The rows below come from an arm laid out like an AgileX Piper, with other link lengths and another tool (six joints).
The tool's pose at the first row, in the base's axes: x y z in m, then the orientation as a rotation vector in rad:
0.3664, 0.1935, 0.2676, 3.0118, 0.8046, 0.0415
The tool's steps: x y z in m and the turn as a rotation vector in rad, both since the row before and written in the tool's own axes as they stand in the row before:
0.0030, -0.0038, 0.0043, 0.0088, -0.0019, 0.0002
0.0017, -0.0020, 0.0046, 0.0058, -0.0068, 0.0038
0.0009, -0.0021, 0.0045, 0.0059, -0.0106, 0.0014
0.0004, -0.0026, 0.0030, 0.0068, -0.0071, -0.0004
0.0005, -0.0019, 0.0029, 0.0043, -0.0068, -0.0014
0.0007, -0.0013, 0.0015, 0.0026, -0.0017, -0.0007
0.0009, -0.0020, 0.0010, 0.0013, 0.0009, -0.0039
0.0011, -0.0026, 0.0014, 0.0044, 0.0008, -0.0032
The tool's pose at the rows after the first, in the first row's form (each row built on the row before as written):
0.3672, 0.1982, 0.2632, 3.0197, 0.8065, 0.0352
0.3678, 0.2007, 0.2586, 3.0251, 0.8018, 0.0227
0.3676, 0.2029, 0.2541, 3.0287, 0.8004, 0.0043
0.3667, 0.2053, 0.2511, 3.0331, 0.8022, -0.0092
0.3662, 0.2072, 0.2482, 3.0348, 0.8049, -0.0213
0.3661, 0.2087, 0.2467, -3.0360, -0.8063, 0.0249
0.3659, 0.2109, 0.2457, -3.0330, -0.8118, 0.0240
0.3655, 0.2137, 0.2443, -3.0274, -0.8154, 0.0245

